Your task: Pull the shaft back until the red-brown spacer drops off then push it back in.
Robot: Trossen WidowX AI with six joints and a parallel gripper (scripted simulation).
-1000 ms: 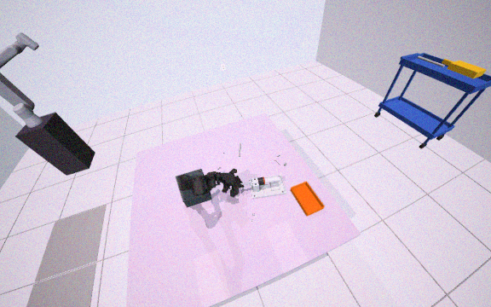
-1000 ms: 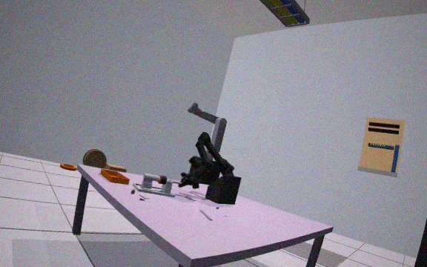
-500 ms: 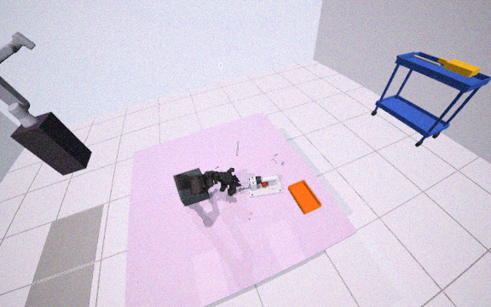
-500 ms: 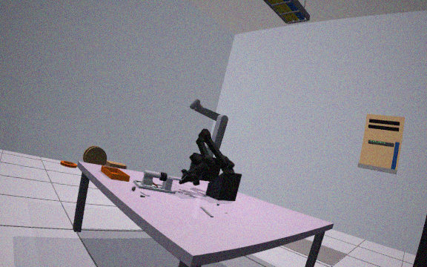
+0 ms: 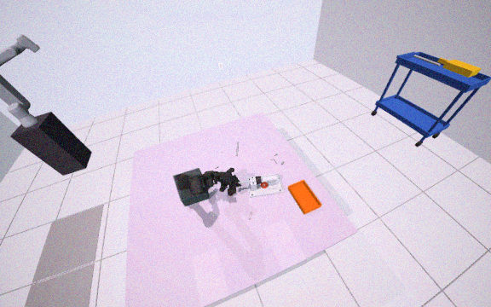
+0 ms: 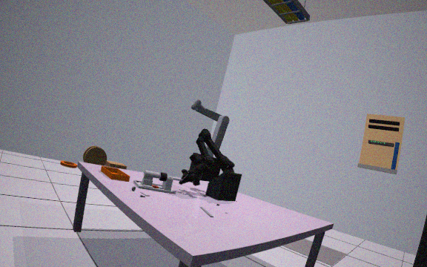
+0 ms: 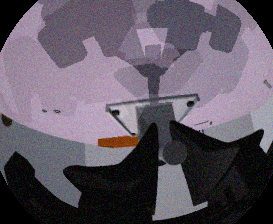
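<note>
The shaft lies 50 mm ahead of my gripper tip, 10 mm to the right of it and 20 mm above it. Also, from my gripper tip: orange tray (350 mm ahead, 220 mm to the right, 50 mm below).
</note>
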